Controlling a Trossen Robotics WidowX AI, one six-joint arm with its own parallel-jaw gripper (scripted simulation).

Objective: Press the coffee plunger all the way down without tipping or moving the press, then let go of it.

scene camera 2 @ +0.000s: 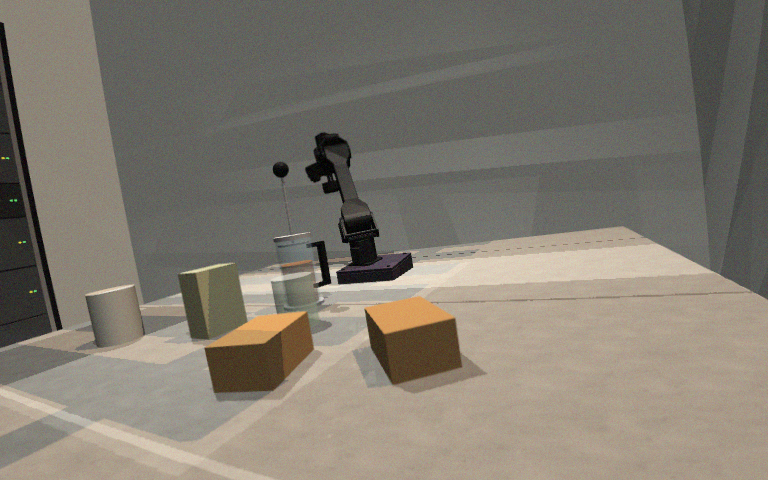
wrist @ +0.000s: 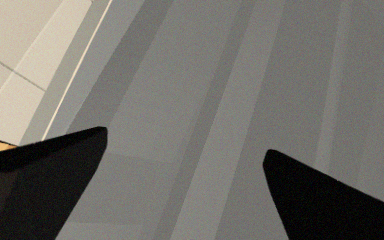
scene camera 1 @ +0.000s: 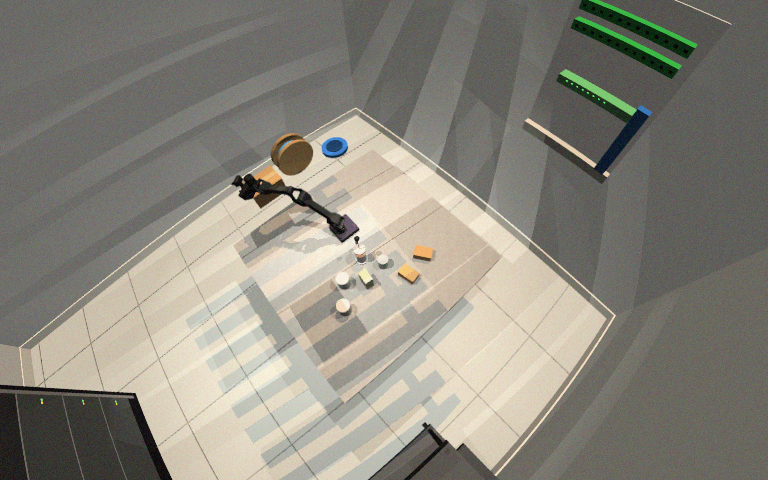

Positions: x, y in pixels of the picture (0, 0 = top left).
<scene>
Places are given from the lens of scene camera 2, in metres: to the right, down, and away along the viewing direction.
coffee press (scene camera 2: 294, 251): -0.17, 0.02, 0.71
olive-cream box (scene camera 2: 212, 297): -0.28, 0.09, 0.61
pale green cylinder (scene camera 2: 294, 293): -0.14, 0.08, 0.57
The marked spots on the olive-cream box and the pale green cylinder are 0.15 m apart.
</scene>
